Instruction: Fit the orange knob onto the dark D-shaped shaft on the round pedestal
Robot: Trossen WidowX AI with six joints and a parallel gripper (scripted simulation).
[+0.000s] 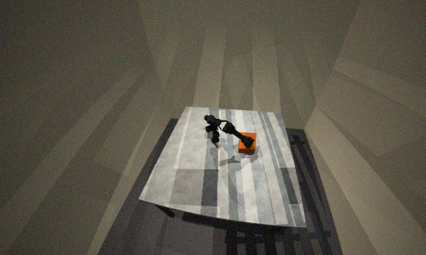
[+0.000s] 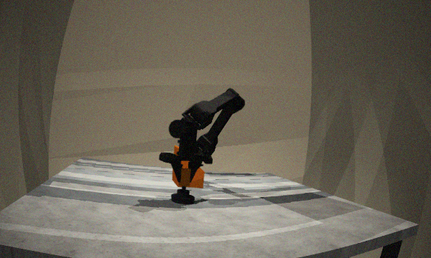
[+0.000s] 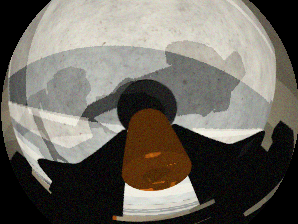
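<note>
The orange knob lies 20 mm above my gripper tip. The rest, counted from my gripper tip: dark round pedestal (40 mm below).
</note>
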